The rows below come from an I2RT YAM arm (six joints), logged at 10 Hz.
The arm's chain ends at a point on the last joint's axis. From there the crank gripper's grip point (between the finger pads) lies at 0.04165 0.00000 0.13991 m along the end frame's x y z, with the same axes.
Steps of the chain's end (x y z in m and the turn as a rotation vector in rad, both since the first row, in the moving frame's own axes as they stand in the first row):
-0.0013, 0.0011, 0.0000, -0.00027, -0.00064, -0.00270
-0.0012, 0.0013, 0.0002, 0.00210, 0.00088, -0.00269
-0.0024, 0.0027, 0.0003, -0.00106, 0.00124, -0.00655
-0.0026, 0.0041, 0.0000, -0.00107, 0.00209, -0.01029
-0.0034, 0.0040, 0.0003, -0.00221, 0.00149, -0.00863
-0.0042, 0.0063, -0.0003, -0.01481, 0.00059, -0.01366
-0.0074, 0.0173, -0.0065, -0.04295, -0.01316, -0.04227
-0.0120, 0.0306, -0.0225, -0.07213, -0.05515, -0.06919
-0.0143, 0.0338, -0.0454, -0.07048, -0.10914, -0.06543
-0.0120, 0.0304, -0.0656, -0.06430, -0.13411, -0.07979
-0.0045, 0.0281, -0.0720, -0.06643, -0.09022, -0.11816
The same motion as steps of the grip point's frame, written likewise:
-0.0014, 0.0010, 0.0000, -0.00027, -0.00064, -0.00270
-0.0011, 0.0009, 0.0002, 0.00210, 0.00088, -0.00269
-0.0022, 0.0026, 0.0002, -0.00106, 0.00124, -0.00655
-0.0023, 0.0038, -0.0001, -0.00107, 0.00209, -0.01029
-0.0032, 0.0039, 0.0002, -0.00221, 0.00149, -0.00863
-0.0041, 0.0078, -0.0003, -0.01481, 0.00059, -0.01366
-0.0092, 0.0216, -0.0061, -0.04295, -0.01316, -0.04227
-0.0195, 0.0381, -0.0207, -0.07213, -0.05515, -0.06919
-0.0295, 0.0416, -0.0420, -0.07048, -0.10914, -0.06543
-0.0308, 0.0370, -0.0615, -0.06430, -0.13411, -0.07979
-0.0170, 0.0333, -0.0690, -0.06643, -0.09022, -0.11816

